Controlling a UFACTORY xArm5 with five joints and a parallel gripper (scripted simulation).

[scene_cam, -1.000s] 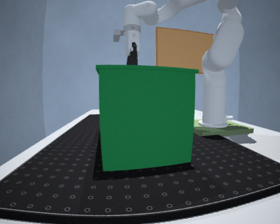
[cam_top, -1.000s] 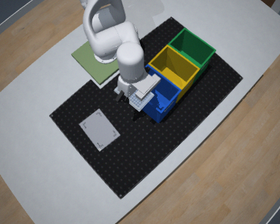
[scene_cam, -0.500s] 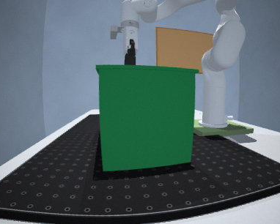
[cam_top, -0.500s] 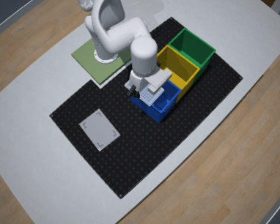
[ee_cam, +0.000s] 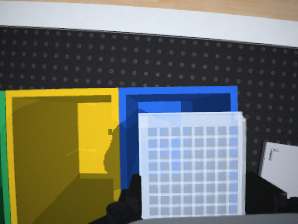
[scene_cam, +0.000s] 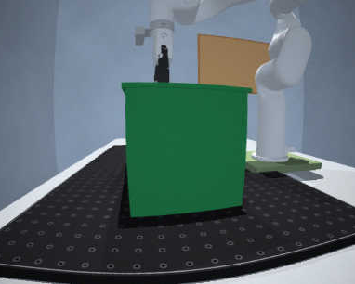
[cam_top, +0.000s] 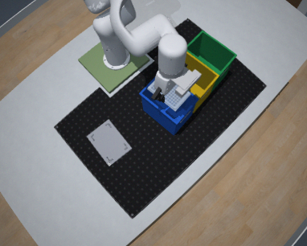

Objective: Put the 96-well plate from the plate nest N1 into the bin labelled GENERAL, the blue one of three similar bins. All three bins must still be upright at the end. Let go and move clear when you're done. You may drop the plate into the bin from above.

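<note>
Now: hand 1 cm above the 96-well plate. The rest, counted from my hand: blue bin: 15 cm below; yellow bin: 15 cm below, 13 cm to the left, 1 cm behind; green bin: 26 cm to the left, 15 cm below, 2 cm behind.
</note>
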